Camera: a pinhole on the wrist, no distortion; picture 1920 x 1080 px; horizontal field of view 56.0 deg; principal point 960.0 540.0 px. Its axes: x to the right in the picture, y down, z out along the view. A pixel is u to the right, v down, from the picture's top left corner.
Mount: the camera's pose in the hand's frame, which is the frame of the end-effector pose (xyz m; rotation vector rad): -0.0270 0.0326 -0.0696 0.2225 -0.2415 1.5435
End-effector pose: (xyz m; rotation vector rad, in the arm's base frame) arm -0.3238 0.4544 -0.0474 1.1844 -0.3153 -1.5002
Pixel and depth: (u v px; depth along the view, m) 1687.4 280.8 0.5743
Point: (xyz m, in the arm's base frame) -0.7020 0.1649 0.2410
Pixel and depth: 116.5 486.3 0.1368
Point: -0.4018 0.4815 -0.0662
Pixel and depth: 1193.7 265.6 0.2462
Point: -0.4678 0.3810 0.0221
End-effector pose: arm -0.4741 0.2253 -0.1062 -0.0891 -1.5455 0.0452
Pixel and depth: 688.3 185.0 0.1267
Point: -0.5210 0.2034 -0.1073
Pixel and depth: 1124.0 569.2 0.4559
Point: -0.8549 0.1724 -0.1324
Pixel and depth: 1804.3 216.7 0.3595
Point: -0.7946 0.3247 -0.0720
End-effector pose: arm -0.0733 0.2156 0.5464 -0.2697 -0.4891 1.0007
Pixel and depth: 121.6 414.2 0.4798
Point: -0.0037 0.0447 0.9639
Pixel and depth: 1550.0 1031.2 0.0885
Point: -0.1339 0.1892 0.5374
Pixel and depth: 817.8 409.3 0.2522
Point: -0.1191 0.1728 0.7120
